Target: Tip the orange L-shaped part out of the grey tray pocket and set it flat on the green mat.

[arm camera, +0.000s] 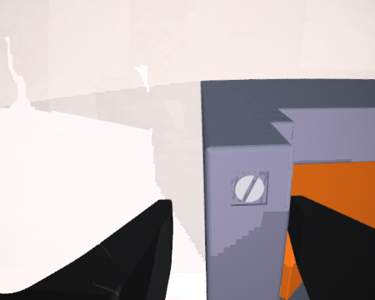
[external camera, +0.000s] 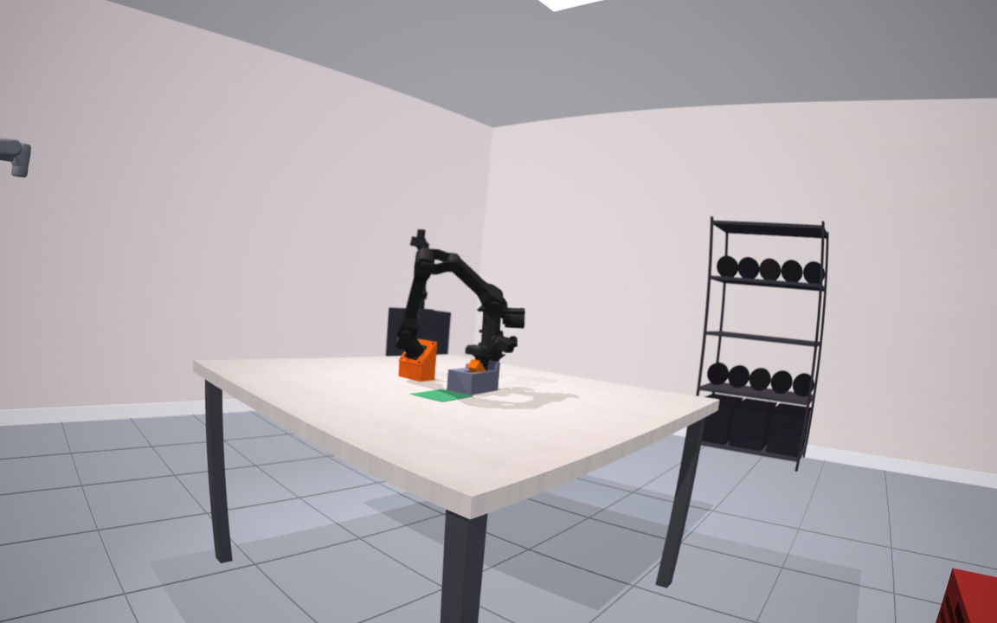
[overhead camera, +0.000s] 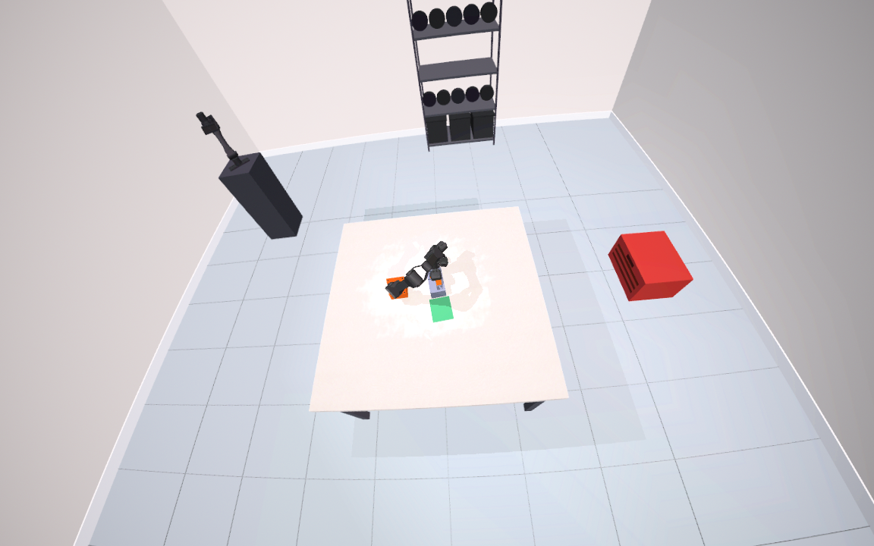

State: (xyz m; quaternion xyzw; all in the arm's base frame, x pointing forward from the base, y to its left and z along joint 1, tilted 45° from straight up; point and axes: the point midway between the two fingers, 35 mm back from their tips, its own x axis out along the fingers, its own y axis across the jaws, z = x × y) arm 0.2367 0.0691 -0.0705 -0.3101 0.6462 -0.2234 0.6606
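Right now my gripper tip is 40 mm to the left of the orange L-shaped part. Also, from my gripper tip: green mat: 220 mm to the right, 60 mm below, 20 mm ahead.
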